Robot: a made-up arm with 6 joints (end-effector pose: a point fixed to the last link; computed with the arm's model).
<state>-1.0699 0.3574 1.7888 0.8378 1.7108 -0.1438</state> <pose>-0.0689 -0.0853 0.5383 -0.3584 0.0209 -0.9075 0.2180</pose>
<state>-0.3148 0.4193 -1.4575 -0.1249 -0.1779 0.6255</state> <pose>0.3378 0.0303 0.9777 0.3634 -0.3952 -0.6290 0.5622</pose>
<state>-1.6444 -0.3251 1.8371 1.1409 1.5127 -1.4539</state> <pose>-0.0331 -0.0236 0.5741 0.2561 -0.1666 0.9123 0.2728</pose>
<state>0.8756 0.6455 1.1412 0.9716 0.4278 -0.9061</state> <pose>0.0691 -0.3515 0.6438 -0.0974 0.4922 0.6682 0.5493</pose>
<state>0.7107 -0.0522 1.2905 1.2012 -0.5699 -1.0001</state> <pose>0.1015 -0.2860 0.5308 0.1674 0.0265 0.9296 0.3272</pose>
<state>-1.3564 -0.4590 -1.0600 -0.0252 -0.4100 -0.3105</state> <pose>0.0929 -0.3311 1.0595 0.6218 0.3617 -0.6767 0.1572</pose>
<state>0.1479 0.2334 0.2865 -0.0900 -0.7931 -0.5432</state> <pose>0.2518 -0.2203 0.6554 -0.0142 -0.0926 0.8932 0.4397</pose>
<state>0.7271 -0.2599 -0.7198 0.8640 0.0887 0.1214</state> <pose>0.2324 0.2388 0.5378 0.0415 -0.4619 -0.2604 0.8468</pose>
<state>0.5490 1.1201 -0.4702 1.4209 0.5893 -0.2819</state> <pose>0.4354 -0.1954 0.8673 0.0867 -0.7679 -0.5287 0.3512</pose>
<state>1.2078 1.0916 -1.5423 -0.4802 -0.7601 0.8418</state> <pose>0.4614 0.0558 0.6409 0.0140 -0.7444 -0.4295 0.5112</pose>
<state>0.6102 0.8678 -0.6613 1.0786 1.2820 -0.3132</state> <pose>0.4529 -0.0228 0.8276 0.2058 -0.9097 -0.1229 0.3392</pose>
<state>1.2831 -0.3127 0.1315 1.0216 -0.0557 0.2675</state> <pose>0.3130 -0.0703 0.4770 -0.2823 -0.4536 -0.4543 0.7128</pose>
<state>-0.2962 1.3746 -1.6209 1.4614 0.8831 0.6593</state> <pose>0.5580 -0.1134 0.8422 0.0328 -0.6045 -0.0450 0.7946</pose>
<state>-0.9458 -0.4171 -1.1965 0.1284 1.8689 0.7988</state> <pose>-0.0231 -0.1873 1.1555 0.3097 -0.8718 -0.3786 0.0252</pose>
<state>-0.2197 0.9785 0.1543 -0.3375 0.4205 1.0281</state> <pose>0.1364 -0.3989 0.6811 -0.2505 -0.0858 -0.9642 0.0111</pose>
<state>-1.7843 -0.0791 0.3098 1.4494 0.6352 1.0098</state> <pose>0.3489 -0.2956 0.7286 0.8275 -0.0200 -0.4008 0.3927</pose>
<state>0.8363 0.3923 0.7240 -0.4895 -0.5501 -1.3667</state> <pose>0.1179 -0.2664 0.6526 -0.0966 0.0256 0.2668 0.9586</pose>
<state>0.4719 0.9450 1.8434 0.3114 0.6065 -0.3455</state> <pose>-0.0758 -0.1299 0.4261 0.3392 -0.0087 0.5894 0.7332</pose>
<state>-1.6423 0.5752 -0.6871 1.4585 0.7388 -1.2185</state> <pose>0.4377 -0.4116 0.7827 -0.5160 -0.1865 0.7896 0.2749</pose>
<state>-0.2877 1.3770 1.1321 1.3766 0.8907 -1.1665</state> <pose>0.0068 -0.3015 0.5042 0.1875 0.2633 0.5842 0.7444</pose>
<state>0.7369 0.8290 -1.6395 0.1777 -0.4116 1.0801</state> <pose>0.4577 0.1582 0.6241 -0.2269 -0.5137 -0.2475 0.7896</pose>
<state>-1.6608 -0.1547 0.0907 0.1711 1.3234 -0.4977</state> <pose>0.2947 -0.3459 0.6841 -0.1502 0.0762 0.9794 0.1116</pose>
